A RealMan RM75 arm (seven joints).
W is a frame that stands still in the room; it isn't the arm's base.
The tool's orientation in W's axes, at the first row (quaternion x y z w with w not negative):
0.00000, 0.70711, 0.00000, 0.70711
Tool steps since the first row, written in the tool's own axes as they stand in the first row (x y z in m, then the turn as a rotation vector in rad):
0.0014, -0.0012, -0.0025, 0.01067, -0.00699, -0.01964
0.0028, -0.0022, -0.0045, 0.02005, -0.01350, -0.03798
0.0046, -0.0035, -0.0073, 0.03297, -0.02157, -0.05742
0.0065, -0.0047, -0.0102, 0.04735, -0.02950, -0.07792
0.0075, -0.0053, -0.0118, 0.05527, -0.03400, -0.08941
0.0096, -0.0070, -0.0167, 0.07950, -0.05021, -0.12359
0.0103, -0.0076, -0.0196, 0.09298, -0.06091, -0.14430
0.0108, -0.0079, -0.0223, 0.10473, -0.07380, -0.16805
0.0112, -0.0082, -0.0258, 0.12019, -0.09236, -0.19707
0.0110, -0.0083, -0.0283, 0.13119, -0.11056, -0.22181
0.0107, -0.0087, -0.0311, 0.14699, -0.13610, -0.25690
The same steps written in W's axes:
-0.0025, -0.0012, -0.0014, -0.01964, -0.00699, -0.01067
-0.0045, -0.0022, -0.0028, -0.03798, -0.01350, -0.02005
-0.0073, -0.0035, -0.0046, -0.05742, -0.02157, -0.03297
-0.0102, -0.0047, -0.0065, -0.07792, -0.02950, -0.04735
-0.0118, -0.0053, -0.0075, -0.08941, -0.03400, -0.05527
-0.0167, -0.0070, -0.0096, -0.12359, -0.05021, -0.07950
-0.0196, -0.0076, -0.0103, -0.14430, -0.06091, -0.09298
-0.0223, -0.0079, -0.0108, -0.16805, -0.07380, -0.10473
-0.0258, -0.0082, -0.0112, -0.19707, -0.09236, -0.12019
-0.0283, -0.0083, -0.0110, -0.22181, -0.11056, -0.13119
-0.0311, -0.0087, -0.0107, -0.25690, -0.13610, -0.14699

